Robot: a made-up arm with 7 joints. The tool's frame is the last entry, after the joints.
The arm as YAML. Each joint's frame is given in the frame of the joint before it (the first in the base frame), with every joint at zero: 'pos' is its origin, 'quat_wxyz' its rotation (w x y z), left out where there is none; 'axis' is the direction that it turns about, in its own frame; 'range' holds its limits. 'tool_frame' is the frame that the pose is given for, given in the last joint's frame.
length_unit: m
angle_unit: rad
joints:
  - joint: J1
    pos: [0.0, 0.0, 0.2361]
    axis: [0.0, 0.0, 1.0]
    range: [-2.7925, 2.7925]
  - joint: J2
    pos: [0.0, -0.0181, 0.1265]
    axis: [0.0, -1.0, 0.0]
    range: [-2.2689, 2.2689]
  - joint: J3
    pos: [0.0, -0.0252, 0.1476]
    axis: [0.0, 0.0, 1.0]
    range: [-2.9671, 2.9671]
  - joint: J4
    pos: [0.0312, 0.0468, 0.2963]
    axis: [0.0, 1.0, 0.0]
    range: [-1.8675, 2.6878]
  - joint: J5
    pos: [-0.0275, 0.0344, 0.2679]
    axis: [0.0, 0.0, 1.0]
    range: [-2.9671, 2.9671]
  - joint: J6
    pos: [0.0, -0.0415, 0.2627]
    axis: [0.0, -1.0, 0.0]
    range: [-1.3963, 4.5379]
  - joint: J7
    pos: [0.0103, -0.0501, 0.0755]
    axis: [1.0, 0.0, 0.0]
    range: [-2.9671, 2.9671]
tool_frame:
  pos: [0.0, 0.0, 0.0]
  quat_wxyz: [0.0, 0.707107, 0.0, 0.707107]
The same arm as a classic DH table. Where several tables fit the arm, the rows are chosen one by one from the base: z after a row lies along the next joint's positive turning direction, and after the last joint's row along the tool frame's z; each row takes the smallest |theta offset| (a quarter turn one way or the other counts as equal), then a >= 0, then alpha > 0; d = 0 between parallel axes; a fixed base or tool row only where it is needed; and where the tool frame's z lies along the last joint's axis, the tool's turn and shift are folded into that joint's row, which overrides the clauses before.
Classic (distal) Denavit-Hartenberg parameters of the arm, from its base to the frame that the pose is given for. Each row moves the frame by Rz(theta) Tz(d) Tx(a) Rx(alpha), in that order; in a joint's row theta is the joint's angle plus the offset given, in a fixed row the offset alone. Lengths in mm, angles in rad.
J1: theta_offset 0  d 362.6  a 0  alpha 1.5708
J2: theta_offset 0  d 43.3  a 0  alpha -1.5708
J3: theta_offset 0  d 443.9  a 31.2  alpha -1.5708
J4: theta_offset 0  d 81.2  a -27.5  alpha 1.5708
J5: theta_offset 0  d 530.6  a 0  alpha 1.5708
J6: theta_offset 1.5708  d 91.6  a 75.5  alpha 1.5708
J7: theta_offset 0  d 10.3  a 0  alpha 0
Joint limits (rad, base to tool): -2.7925..2.7925 -2.2689..2.2689 -2.9671..2.9671 -1.8675..2.6878 -2.9671..2.9671 -1.3963..4.5379 -2.9671..2.9671

